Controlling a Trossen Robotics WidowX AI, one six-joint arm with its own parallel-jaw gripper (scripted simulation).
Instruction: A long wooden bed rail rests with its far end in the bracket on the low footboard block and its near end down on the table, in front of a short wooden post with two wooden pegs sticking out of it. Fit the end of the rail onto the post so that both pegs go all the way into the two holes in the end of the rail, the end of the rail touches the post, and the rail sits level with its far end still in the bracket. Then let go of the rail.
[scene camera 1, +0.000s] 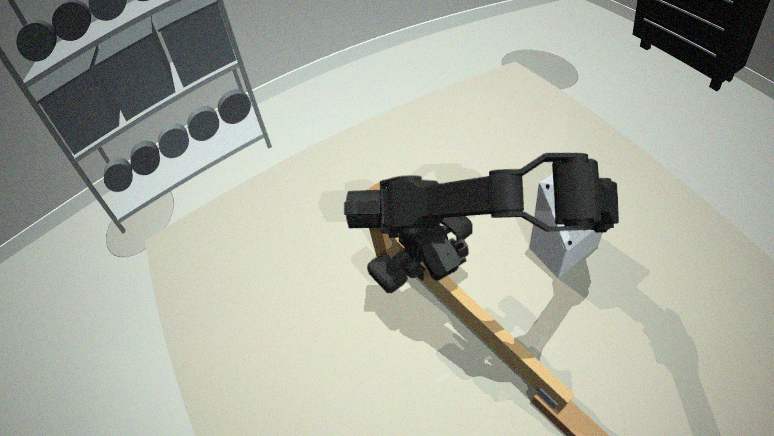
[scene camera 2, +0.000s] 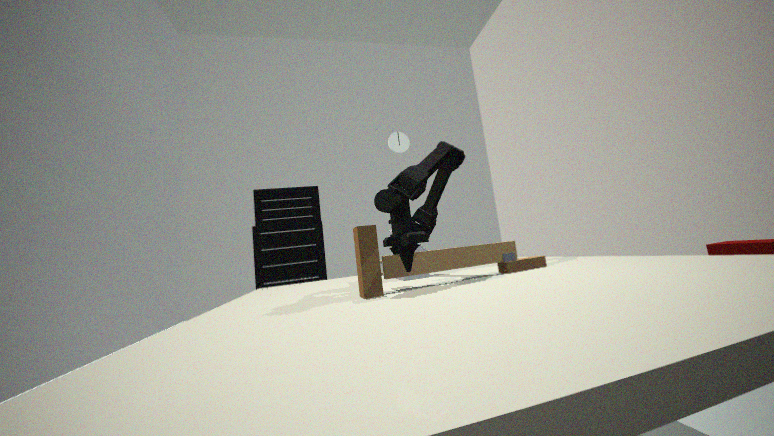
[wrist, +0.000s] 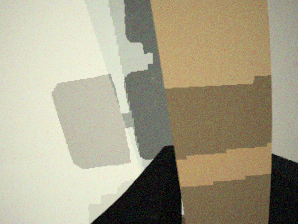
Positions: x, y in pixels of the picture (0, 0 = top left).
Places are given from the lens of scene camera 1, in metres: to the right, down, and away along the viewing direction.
my gripper (scene camera 1: 425, 275): 0.07, 0.10, 0.83
wooden rail (scene camera 1: 469, 311): 0.13, 0.15, 0.72
